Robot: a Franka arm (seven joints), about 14 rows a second.
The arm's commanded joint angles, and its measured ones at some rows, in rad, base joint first. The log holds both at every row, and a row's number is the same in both.
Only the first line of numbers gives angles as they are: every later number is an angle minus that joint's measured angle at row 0.
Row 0, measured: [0.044 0.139 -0.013 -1.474 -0.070 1.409 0.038]
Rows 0 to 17, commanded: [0.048 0.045 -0.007 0.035 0.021 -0.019 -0.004]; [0.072 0.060 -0.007 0.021 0.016 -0.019 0.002]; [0.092 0.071 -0.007 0.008 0.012 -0.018 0.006]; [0.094 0.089 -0.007 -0.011 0.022 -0.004 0.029]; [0.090 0.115 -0.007 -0.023 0.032 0.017 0.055]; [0.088 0.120 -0.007 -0.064 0.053 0.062 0.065]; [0.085 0.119 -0.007 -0.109 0.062 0.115 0.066]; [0.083 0.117 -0.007 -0.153 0.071 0.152 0.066]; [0.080 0.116 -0.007 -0.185 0.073 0.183 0.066]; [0.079 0.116 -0.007 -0.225 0.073 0.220 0.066]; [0.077 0.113 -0.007 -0.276 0.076 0.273 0.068]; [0.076 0.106 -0.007 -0.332 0.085 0.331 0.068]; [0.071 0.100 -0.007 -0.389 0.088 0.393 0.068]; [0.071 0.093 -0.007 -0.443 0.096 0.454 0.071]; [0.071 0.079 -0.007 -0.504 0.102 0.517 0.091]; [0.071 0.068 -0.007 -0.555 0.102 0.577 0.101]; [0.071 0.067 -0.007 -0.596 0.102 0.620 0.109]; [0.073 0.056 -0.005 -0.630 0.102 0.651 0.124]
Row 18, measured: [0.076 0.129 -0.009 -0.518 0.081 0.580 0.086]
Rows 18 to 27, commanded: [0.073 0.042 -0.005 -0.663 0.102 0.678 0.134]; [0.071 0.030 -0.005 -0.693 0.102 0.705 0.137]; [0.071 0.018 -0.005 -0.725 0.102 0.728 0.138]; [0.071 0.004 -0.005 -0.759 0.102 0.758 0.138]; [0.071 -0.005 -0.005 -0.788 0.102 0.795 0.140]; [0.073 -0.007 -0.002 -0.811 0.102 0.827 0.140]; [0.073 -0.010 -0.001 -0.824 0.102 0.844 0.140]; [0.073 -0.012 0.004 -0.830 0.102 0.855 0.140]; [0.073 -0.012 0.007 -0.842 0.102 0.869 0.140]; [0.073 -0.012 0.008 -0.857 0.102 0.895 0.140]
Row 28, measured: [0.076 0.025 -0.002 -0.806 0.082 0.849 0.124]
